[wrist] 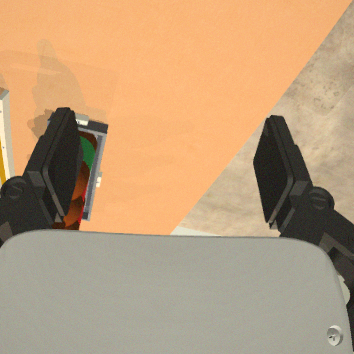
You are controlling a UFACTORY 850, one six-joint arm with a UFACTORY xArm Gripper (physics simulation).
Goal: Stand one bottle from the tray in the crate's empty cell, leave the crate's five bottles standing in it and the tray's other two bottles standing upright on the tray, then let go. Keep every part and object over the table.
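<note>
My gripper (168,132) is open in the wrist view, with bare tabletop and floor showing between its fingers. Behind the left finger is a grey, dark-cornered container (100,128) with light clips on its walls; the finger hides much of it. Brown rounded shapes (80,182), which look like bottles, show inside it, with a green patch (87,149) and a red sliver beside them. How many there are, and whether this is the crate or the tray, I cannot tell. An empty cell cannot be made out.
A pale-edged object (5,127) with a yellow part is cut off at the left border. The orange tabletop (185,65) ends at a diagonal edge on the right, with mottled floor (325,100) beyond, partly under the right finger. Shadows lie at the upper left.
</note>
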